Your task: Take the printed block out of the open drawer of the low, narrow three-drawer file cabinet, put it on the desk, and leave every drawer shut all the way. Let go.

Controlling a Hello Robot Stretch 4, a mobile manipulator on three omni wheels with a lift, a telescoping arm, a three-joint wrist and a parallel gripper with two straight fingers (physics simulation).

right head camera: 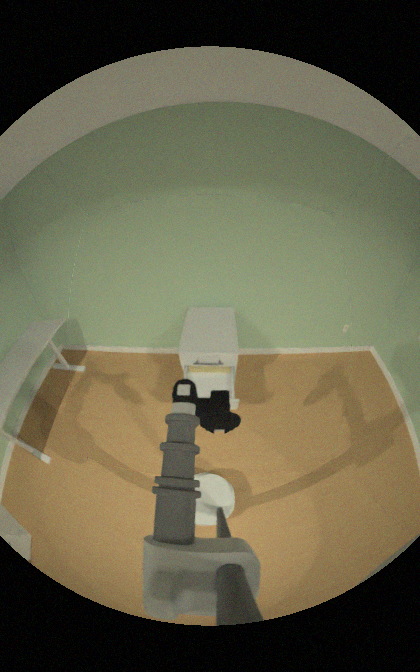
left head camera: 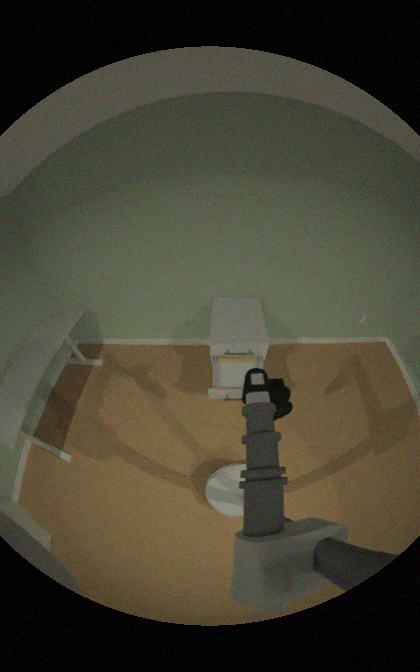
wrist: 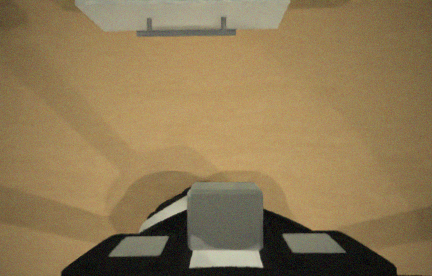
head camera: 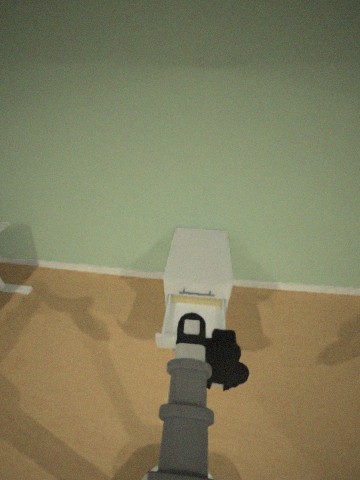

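Observation:
The low white file cabinet (head camera: 197, 257) (left head camera: 237, 320) (right head camera: 207, 327) stands against the green wall. A drawer (head camera: 171, 339) (left head camera: 222, 392) below the top one is pulled out. Its front and grey handle (wrist: 186, 32) show at the top of the wrist view. My gripper (head camera: 225, 360) (left head camera: 279, 395) (right head camera: 216, 411) (wrist: 225, 246) is drawn back from the drawer and hangs over the bare floor in front of it. It is shut on a grey printed block (wrist: 224, 208), which sits upright between the fingers. The desk (left head camera: 30, 370) (right head camera: 25, 360) stands far off at the left wall.
My telescoping arm (head camera: 186, 411) reaches from my base (left head camera: 225, 487) toward the cabinet. The orange floor (head camera: 300, 386) runs around the cabinet on both sides. The desk's legs (left head camera: 47, 447) stand at the left.

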